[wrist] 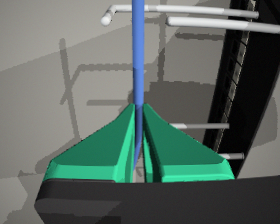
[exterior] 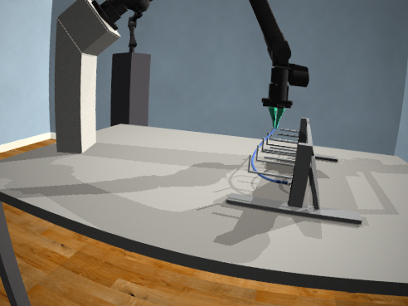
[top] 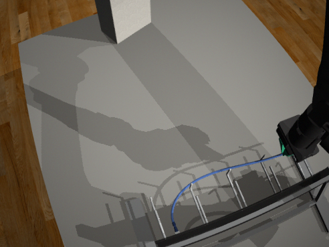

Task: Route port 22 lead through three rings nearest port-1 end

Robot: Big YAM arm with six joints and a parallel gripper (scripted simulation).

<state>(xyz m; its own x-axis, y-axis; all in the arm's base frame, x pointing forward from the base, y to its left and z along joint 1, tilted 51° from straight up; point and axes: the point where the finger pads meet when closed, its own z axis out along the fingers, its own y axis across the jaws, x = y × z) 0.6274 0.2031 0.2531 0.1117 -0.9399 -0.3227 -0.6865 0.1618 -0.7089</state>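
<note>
Now: hand 13 cm to the left of the patch panel rack, 12 cm short of it and 4 cm above it.
</note>
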